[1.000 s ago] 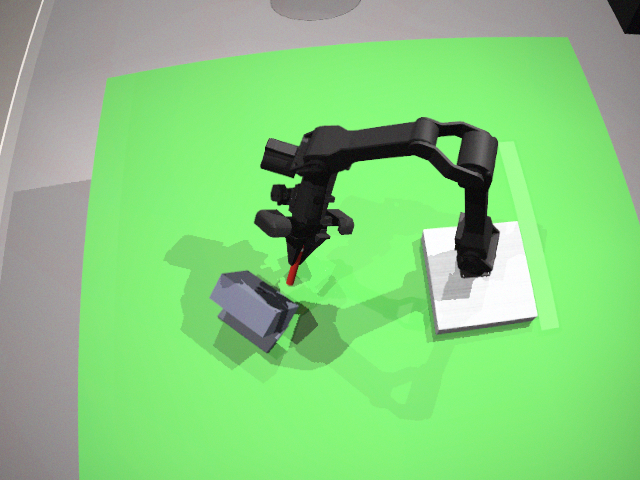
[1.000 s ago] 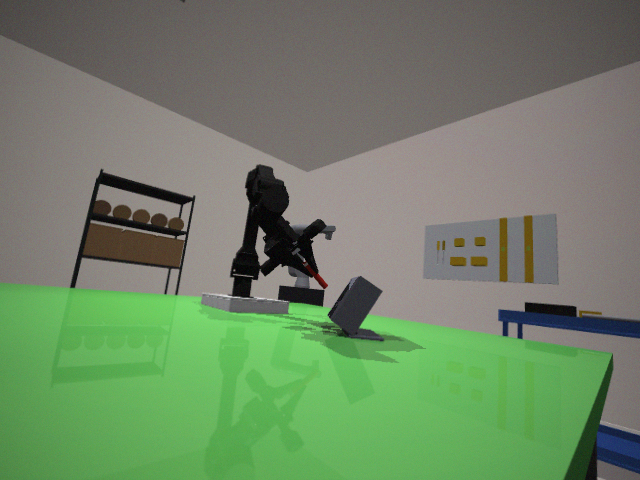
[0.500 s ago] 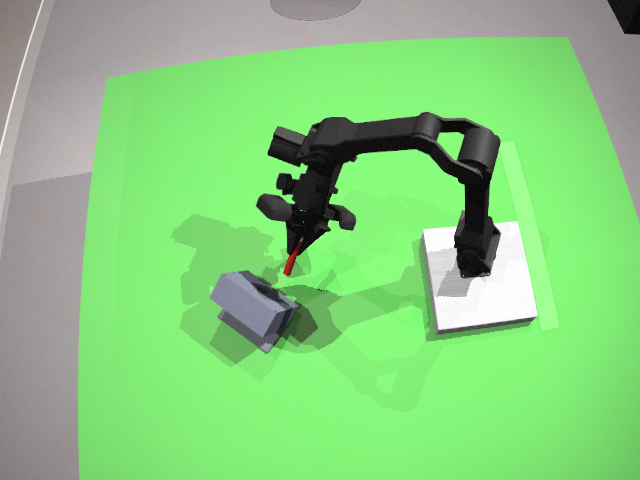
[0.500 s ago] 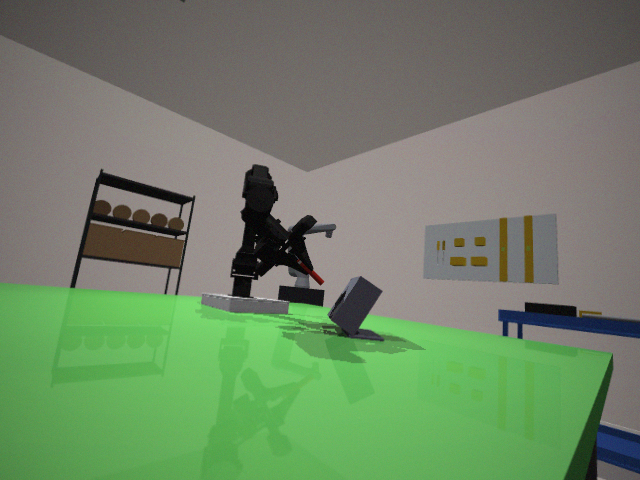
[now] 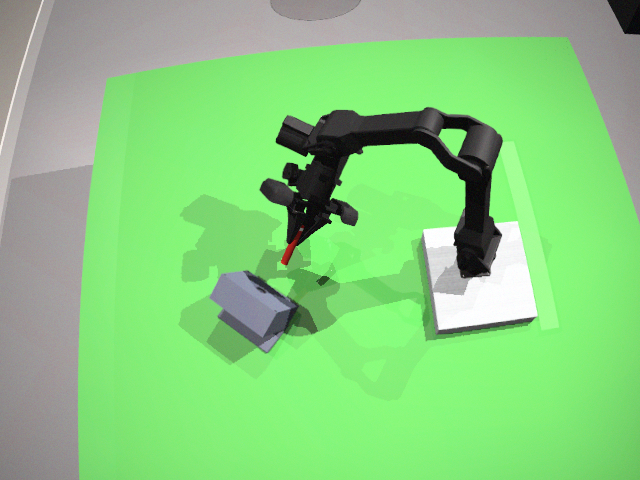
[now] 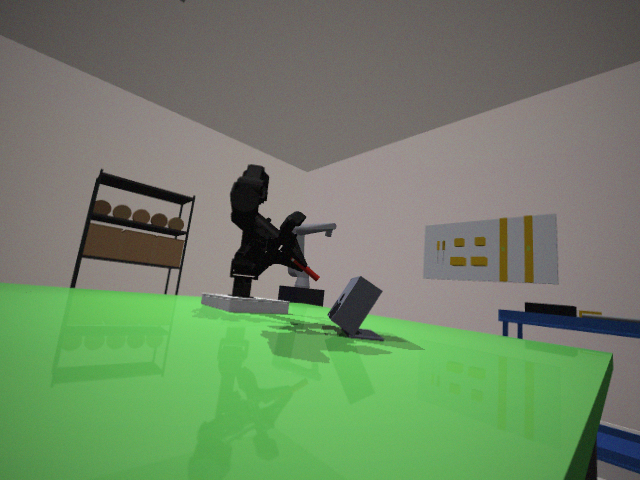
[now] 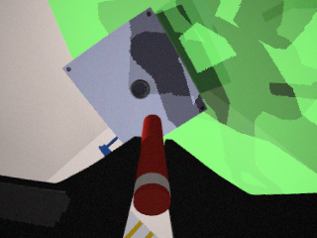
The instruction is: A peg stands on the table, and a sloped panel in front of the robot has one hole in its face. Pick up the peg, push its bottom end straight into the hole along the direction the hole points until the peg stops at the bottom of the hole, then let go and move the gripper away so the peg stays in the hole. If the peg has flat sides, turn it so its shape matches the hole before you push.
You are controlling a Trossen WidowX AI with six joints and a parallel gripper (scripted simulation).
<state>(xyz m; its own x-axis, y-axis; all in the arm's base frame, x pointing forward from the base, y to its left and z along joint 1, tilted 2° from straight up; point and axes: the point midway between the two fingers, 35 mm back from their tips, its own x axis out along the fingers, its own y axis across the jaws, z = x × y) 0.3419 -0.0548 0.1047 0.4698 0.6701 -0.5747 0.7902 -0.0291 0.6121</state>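
The grey sloped panel lies 80 mm ahead of my gripper tip, 80 mm to the left of it and 70 mm below it. The rest, counted from my gripper tip: round red peg 10 mm behind, 10 mm to the right, 10 mm above.
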